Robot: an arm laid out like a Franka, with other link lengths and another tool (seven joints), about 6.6 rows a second.
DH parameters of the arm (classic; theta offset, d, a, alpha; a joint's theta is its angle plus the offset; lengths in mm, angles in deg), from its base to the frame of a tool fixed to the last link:
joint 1: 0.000 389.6 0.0 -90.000
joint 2: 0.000 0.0 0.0 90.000
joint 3: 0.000 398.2 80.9 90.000
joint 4: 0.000 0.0 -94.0 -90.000
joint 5: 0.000 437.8 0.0 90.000
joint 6: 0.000 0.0 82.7 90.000
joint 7: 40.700 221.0 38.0 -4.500
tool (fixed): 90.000 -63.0 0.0 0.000
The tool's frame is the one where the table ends.
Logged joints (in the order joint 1, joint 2, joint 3, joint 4, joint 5, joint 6, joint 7), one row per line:
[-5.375, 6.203, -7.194, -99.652, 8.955, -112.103, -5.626]
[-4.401, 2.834, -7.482, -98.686, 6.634, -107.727, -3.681]
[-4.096, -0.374, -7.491, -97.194, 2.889, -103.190, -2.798]
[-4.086, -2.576, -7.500, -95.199, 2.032, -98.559, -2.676]
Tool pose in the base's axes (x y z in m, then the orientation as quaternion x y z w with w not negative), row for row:
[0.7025, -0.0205, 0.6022, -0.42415, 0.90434, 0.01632, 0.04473]
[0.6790, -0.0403, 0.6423, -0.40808, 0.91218, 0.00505, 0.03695]
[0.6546, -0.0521, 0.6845, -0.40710, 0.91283, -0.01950, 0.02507]
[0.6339, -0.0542, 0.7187, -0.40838, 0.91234, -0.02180, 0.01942]
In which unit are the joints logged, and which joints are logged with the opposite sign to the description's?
The joints are logged in degrees. Opposite sign: joint 1, joint 6.
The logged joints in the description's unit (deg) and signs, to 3 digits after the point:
[5.375, 6.203, -7.194, -99.652, 8.955, 112.103, -5.626]
[4.401, 2.834, -7.482, -98.686, 6.634, 107.727, -3.681]
[4.096, -0.374, -7.491, -97.194, 2.889, 103.190, -2.798]
[4.086, -2.576, -7.500, -95.199, 2.032, 98.559, -2.676]

